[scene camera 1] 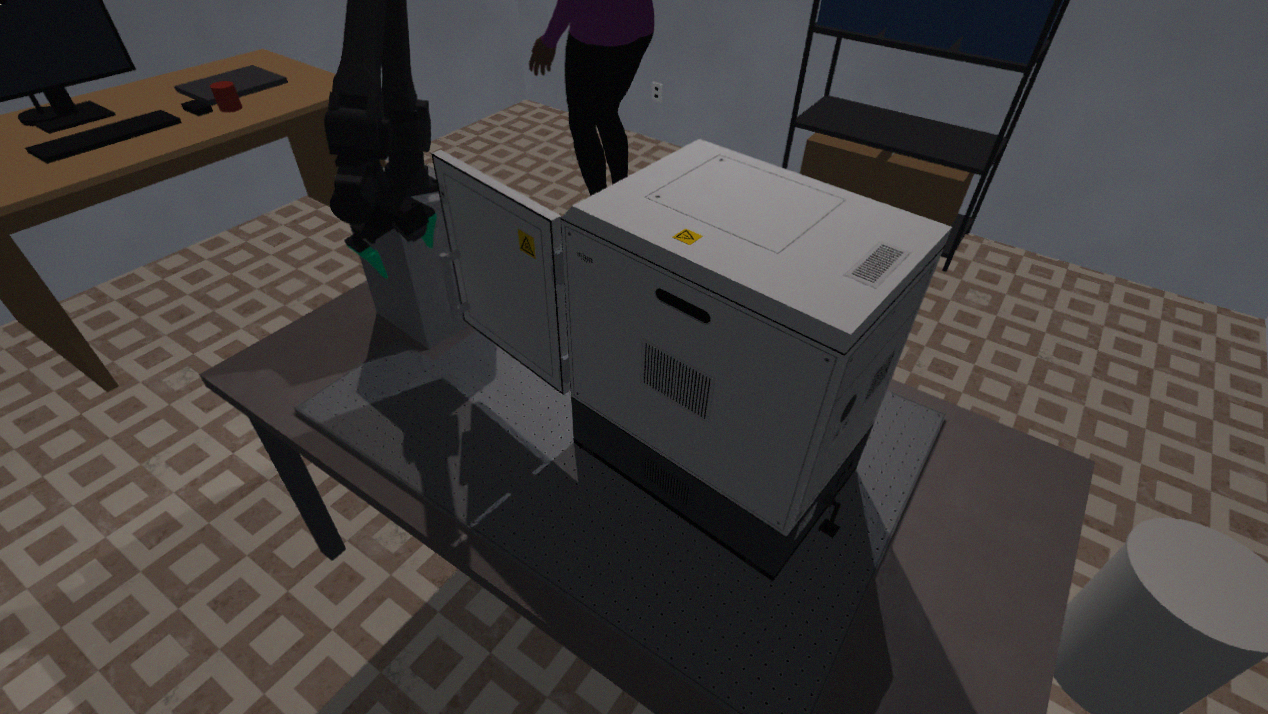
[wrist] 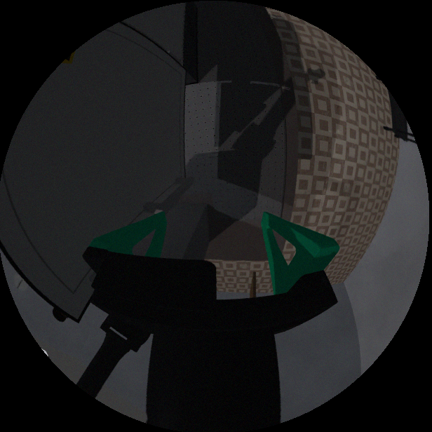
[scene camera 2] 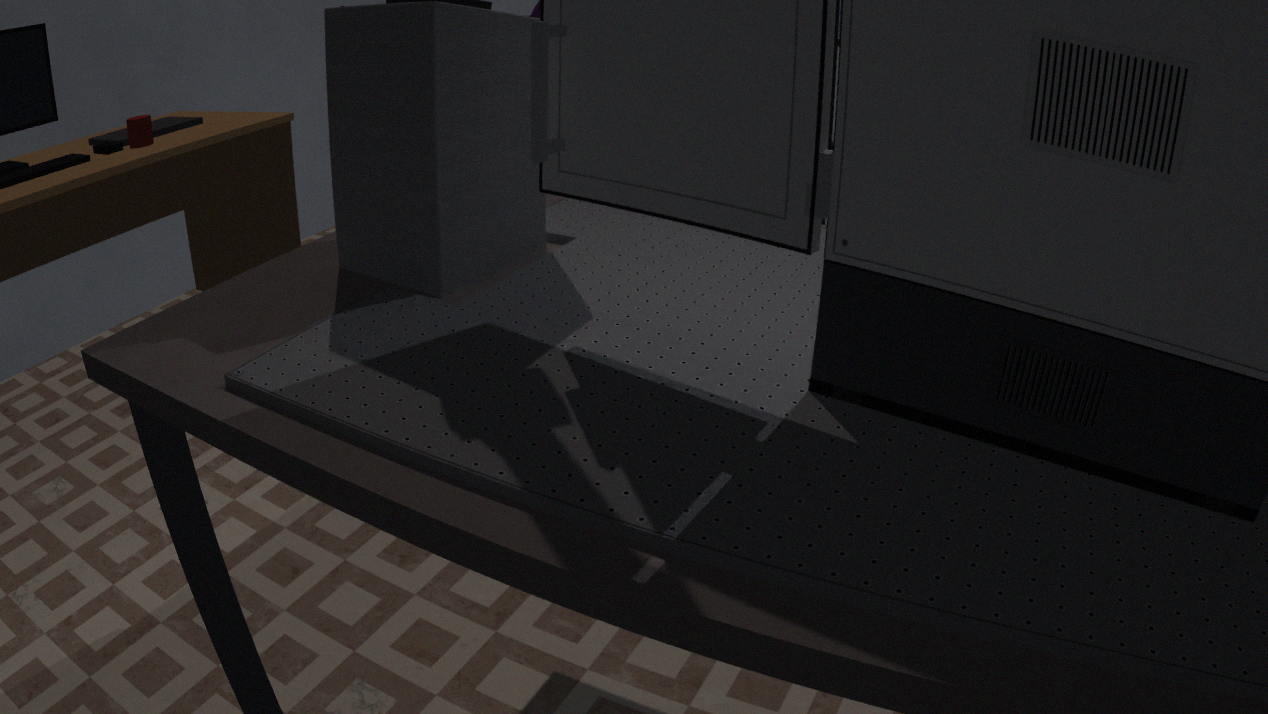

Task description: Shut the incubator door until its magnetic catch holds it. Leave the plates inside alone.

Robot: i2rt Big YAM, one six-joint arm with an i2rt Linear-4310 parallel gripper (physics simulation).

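Pixels of known places: gripper, between the fingertips: (scene camera 1: 408, 261); arm's base, origin of its link: (scene camera 1: 407, 188) (scene camera 2: 438, 10).
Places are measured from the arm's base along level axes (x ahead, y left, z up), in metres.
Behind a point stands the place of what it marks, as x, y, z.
The incubator (scene camera 1: 709, 301) @[0.835, -0.020, 0.158] (scene camera 2: 940, 177) @[0.657, -0.033, -0.110] is a white box on a black base. Its door (scene camera 1: 496, 266) @[0.381, -0.052, 0.008] (scene camera 2: 678, 97) @[0.402, -0.052, -0.080] (wrist: 100, 125) stands wide open, hinged at the box's left corner in scene camera 1 and roughly in line with the side panel. A bar handle (scene camera 1: 452, 283) @[0.264, -0.082, -0.074] (scene camera 2: 539, 97) @[0.263, -0.092, -0.089] (wrist: 170, 195) stands out near the door's free edge. My gripper (scene camera 1: 408, 257) @[0.290, -0.171, 0.030] (wrist: 213, 216) has green fingers spread open with nothing between them. In scene camera 1 it appears left of the door's free edge, near handle height; contact does not show. The plates inside are hidden.
A grey block (scene camera 1: 421, 306) @[0.089, -0.075, -0.231] (scene camera 2: 425, 150) @[0.071, -0.084, -0.169] stands by the door's free edge. A perforated board (scene camera 1: 709, 612) @[0.985, -0.126, -0.344] (scene camera 2: 692, 292) @[0.337, 0.097, -0.343] lies on the table (scene camera 1: 993, 532) @[1.257, 0.374, -0.356] (scene camera 2: 230, 297) @[-0.167, -0.263, -0.356]. A person (scene camera 1: 607, 97) stands behind. A white cylinder (scene camera 1: 1162, 620), desk (scene camera 1: 266, 75) and shelf rack (scene camera 1: 896, 131) stand around.
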